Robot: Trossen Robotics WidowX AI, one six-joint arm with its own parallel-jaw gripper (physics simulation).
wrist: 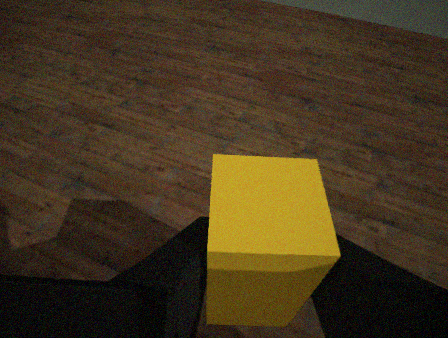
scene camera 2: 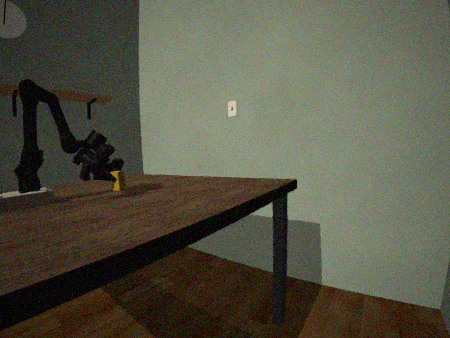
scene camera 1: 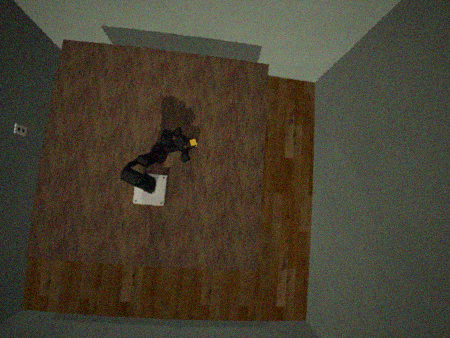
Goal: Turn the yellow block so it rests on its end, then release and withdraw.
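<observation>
The yellow block (scene camera 1: pixel 193 143) (scene camera 2: pixel 118 182) (wrist: pixel 272 207) is upright, its long side close to vertical in the scene camera 2 view. Its lower end is at or very near the table top (scene camera 2: pixel 200 200); I cannot tell for certain whether it touches. My gripper (scene camera 1: pixel 191 145) (scene camera 2: pixel 116 175) (wrist: pixel 255 230) is shut on the block, tilted low to the table, with one dark finger on each side of it in the wrist view. The fingers hide part of the block's sides.
The arm's white base plate (scene camera 1: pixel 150 198) (scene camera 2: pixel 30 199) is on the table behind the gripper. The table's right edge (scene camera 1: pixel 265 150) lies beyond the block. A wooden shelf (scene camera 2: pixel 72 95) is on the wall behind the arm. The arm casts a shadow (scene camera 1: pixel 176 112) on the table.
</observation>
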